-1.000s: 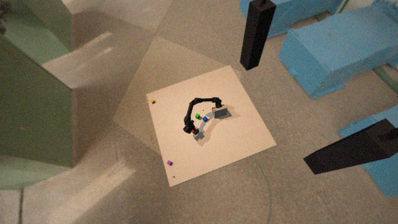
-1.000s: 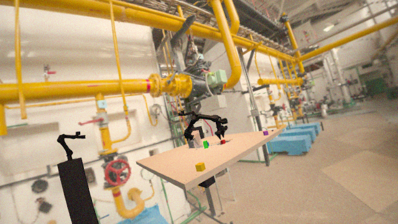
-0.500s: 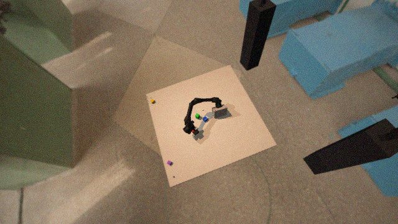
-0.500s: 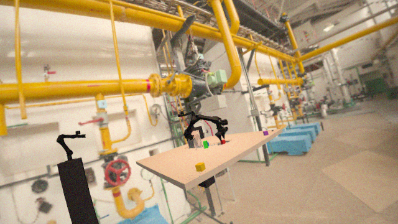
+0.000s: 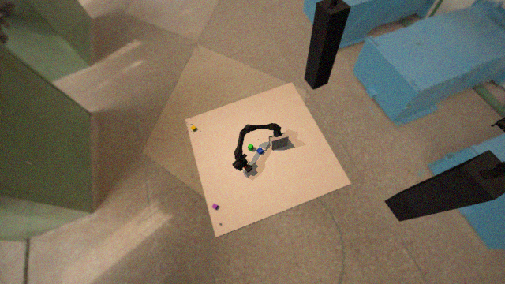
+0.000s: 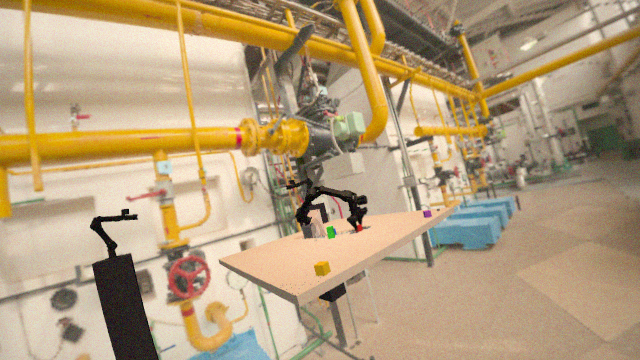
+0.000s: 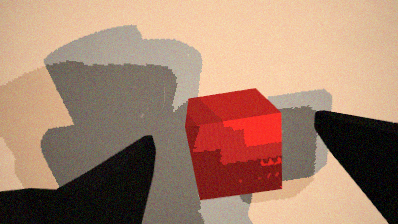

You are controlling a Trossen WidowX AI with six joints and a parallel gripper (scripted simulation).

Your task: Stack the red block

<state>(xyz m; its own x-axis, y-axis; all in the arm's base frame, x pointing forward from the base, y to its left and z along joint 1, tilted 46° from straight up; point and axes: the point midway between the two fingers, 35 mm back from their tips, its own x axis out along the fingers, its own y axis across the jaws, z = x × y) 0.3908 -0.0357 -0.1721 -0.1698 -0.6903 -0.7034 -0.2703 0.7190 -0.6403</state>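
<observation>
Right now the red block is right at my gripper tip. The rest, counted from my gripper tip: blue block (20 cm behind, 7 cm to the right); then purple block (40 cm ahead, 23 cm to the left); then yellow block (65 cm to the right, 32 cm ahead).
</observation>
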